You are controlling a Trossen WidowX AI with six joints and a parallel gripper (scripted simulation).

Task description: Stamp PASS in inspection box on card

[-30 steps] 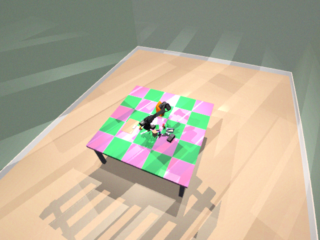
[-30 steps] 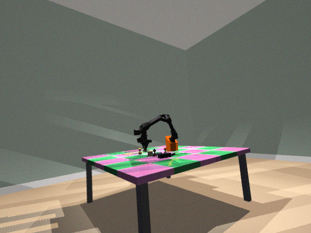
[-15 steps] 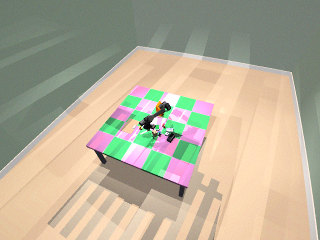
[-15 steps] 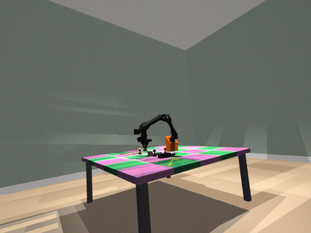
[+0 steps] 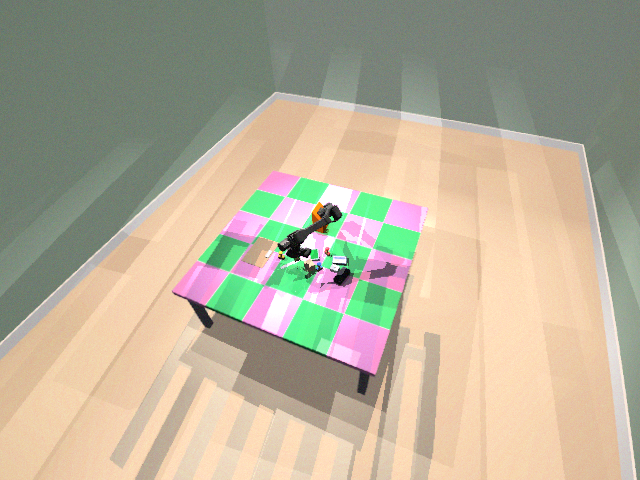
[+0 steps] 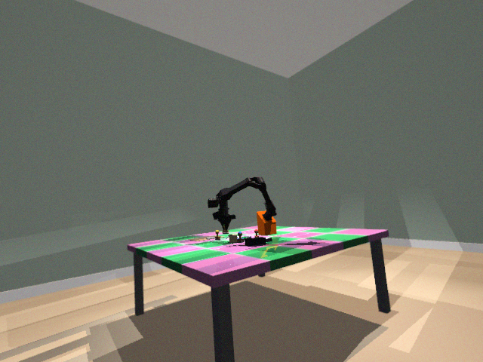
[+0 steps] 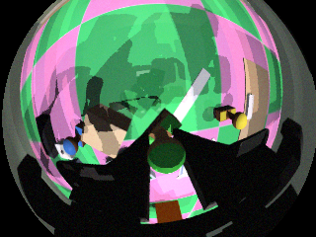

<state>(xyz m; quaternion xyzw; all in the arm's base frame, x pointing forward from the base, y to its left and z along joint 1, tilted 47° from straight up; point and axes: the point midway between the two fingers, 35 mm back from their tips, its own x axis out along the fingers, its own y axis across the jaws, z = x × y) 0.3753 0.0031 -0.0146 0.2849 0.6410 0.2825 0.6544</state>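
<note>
Right now my gripper tip is 11 cm past the green ink pad, 6 cm to the right of it and 7 cm above it. From my gripper tip the other things lie so: tan block 1 cm behind, 8 cm to the left, 5 cm below; green-knobbed stamp right at my gripper tip; white strip 5 cm to the right, 7 cm below.
</note>
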